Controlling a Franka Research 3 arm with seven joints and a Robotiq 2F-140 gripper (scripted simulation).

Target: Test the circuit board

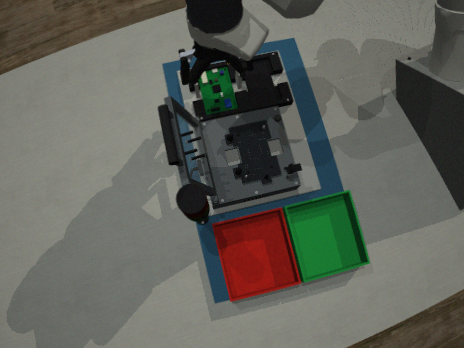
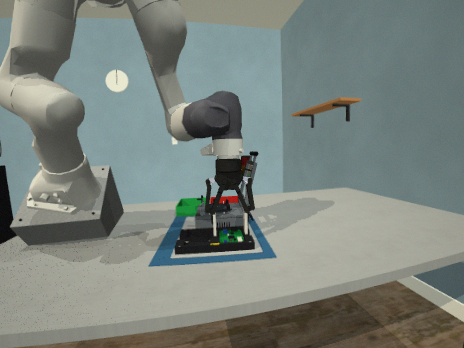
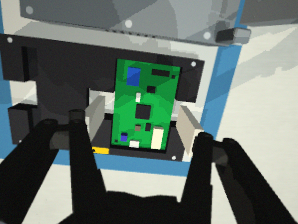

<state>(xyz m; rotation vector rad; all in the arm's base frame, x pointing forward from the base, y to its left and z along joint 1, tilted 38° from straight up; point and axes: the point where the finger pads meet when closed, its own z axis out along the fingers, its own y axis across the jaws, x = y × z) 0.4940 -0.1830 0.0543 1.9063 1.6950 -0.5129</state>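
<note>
Now: the green circuit board 40 mm below my hand. Also, from my hand: latch hook: 240 mm to the left, 70 mm behind, 30 mm above; clear lid: 160 mm to the left, 130 mm above, 110 mm ahead; tester plate: 180 mm to the left, 20 mm above, 10 mm behind.
</note>
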